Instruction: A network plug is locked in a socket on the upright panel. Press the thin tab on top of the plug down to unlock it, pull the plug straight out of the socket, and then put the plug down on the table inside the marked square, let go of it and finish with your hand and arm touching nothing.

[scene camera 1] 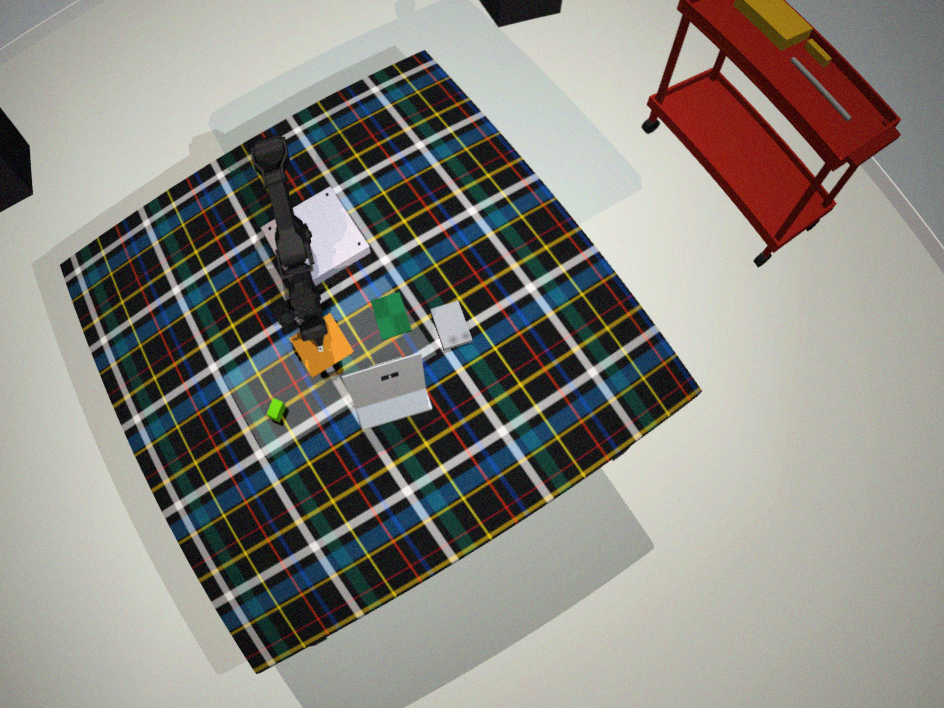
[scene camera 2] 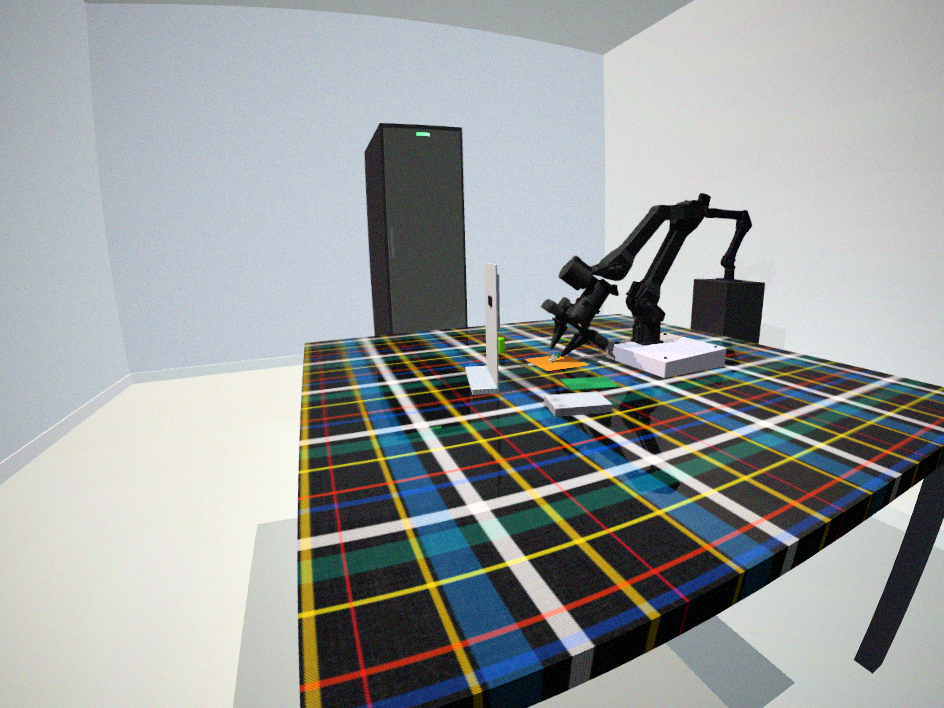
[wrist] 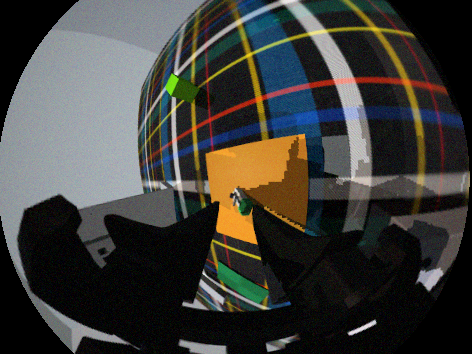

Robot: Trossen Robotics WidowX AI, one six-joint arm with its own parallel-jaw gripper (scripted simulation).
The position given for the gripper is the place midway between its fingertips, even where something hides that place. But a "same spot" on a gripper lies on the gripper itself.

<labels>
gripper: scene camera 1; scene camera 2 556,352; wrist
same spot on grey panel: (wrist: 157,208) = (scene camera 1: 371,400)
same spot on gripper: (wrist: 298,267) = (scene camera 1: 308,317)
</labels>
